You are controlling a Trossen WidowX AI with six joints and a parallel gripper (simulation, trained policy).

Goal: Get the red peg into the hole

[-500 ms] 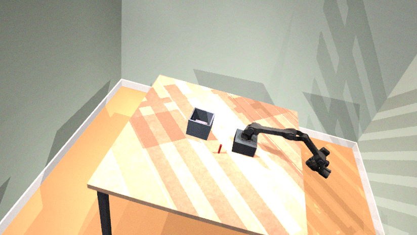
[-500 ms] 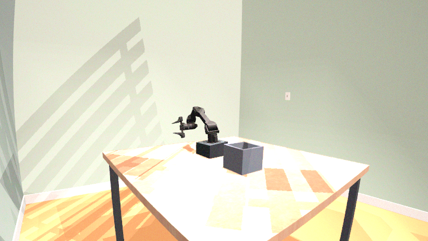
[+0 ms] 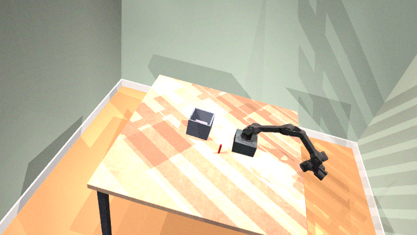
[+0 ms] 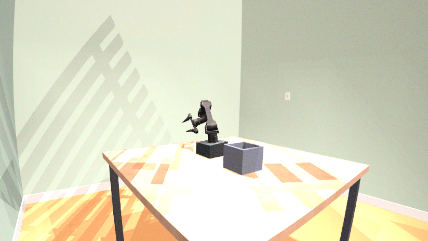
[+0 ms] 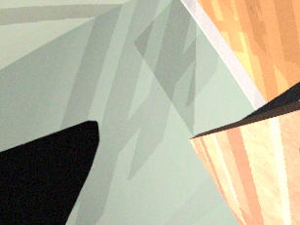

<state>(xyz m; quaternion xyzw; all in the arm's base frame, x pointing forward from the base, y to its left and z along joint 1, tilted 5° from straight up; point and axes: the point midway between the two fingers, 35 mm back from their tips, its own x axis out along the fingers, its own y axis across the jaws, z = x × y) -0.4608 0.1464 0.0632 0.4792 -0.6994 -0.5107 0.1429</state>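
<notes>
The red peg lies 65 cm ahead of my gripper tip, 1 cm to the right of it and 9 cm below it. Round my gripper tip: plate: 81 cm ahead, 20 cm to the right, 9 cm below.
</notes>
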